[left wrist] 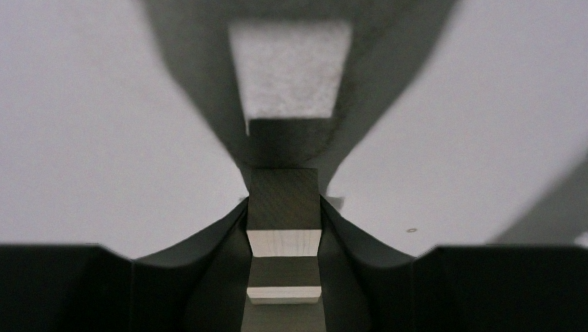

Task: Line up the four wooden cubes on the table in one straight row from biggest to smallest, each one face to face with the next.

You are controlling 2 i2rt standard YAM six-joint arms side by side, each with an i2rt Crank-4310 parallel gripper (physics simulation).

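Frame: origin at the left arm's base, x down, y ahead, z right, level; centimetres.
Seen in the pictures: left gripper, fingertip midpoint: (285,199).
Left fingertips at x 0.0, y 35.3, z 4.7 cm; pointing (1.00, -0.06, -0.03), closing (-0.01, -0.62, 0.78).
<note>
Offsets run from my left fingertips to a thing's top centre. "pt": to the spot under its first point. Level surfaces: height alone.
My left gripper (285,199) is shut on the smallest wooden cube in view, with one finger against each side of it. This cube {dz +0.7, dx -2.8, dy +0.9 cm} (284,242) has a dark shaded face and a pale top face, and is at the near end of a row. A second cube {dz -2.4, dx -3.7, dy -2.9 cm} (284,272) shows behind it, between the fingers, in line with it. Part of a third cube {pt dz -3.6, dx -4.4, dy -4.3 cm} (284,318) shows at the bottom edge. The fingers hide the sides of these cubes, and whether the faces touch cannot be seen. The fourth cube and my right gripper do not show.
The pale table top {dx +0.0 cm} (100,150) spreads around the cubes. The dark shadow of the gripper and the held cube falls across it at the top middle. Another shadow crosses the right edge. A small ring-shaped mark {pt dz +3.5, dx +0.0, dy -7.9 cm} (411,230) is on the table right of the fingers.
</note>
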